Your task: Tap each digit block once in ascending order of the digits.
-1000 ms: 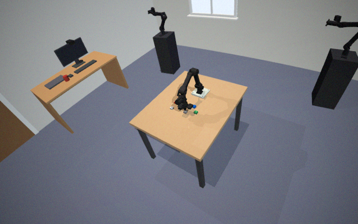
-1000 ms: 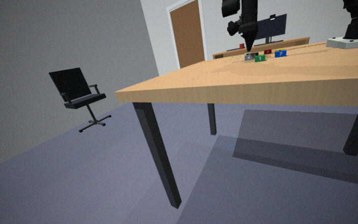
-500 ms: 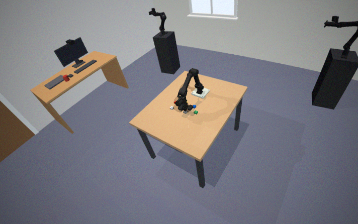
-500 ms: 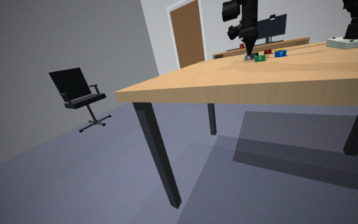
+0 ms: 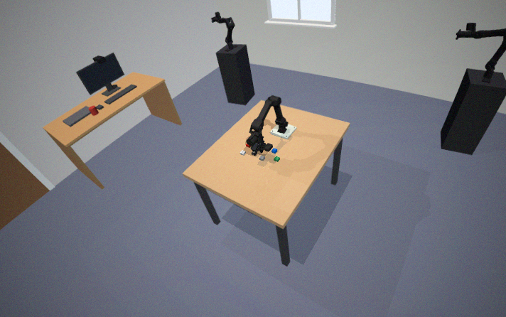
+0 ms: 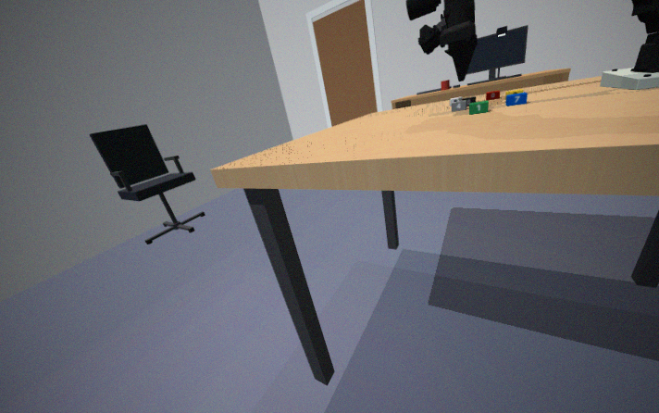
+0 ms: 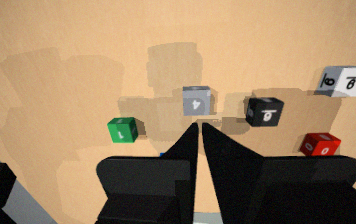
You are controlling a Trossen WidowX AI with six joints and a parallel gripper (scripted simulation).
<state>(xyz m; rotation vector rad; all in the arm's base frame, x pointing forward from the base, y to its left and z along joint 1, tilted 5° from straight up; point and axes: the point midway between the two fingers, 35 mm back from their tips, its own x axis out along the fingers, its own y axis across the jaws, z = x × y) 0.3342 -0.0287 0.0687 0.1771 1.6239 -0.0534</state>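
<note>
Now: the grey block 5 cm below my gripper tip. Also, from my gripper tip: green block 11 cm to the left, 5 cm below, 2 cm behind; black block 8 cm to the right, 5 cm below, 3 cm behind; blue block 10 cm behind, 6 cm to the left, 5 cm below.
</note>
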